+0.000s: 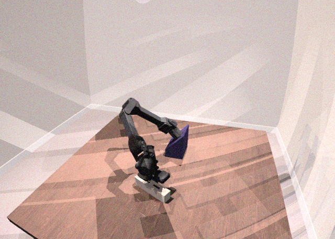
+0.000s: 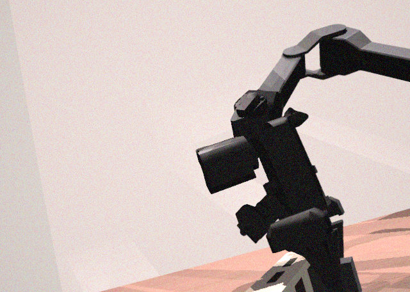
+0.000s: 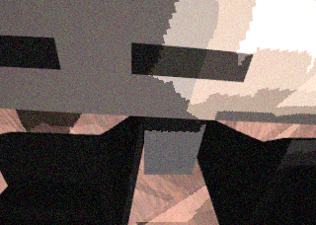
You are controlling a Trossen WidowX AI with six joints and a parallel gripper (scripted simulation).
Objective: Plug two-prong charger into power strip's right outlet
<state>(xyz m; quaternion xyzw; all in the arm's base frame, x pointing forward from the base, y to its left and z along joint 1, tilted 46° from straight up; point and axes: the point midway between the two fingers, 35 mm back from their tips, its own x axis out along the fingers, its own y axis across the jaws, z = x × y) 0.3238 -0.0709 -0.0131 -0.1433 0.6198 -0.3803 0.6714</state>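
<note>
Right now my gripper tip is 2 cm short of the dark charger, 1 cm to the left of it and 1 cm below it.
</note>
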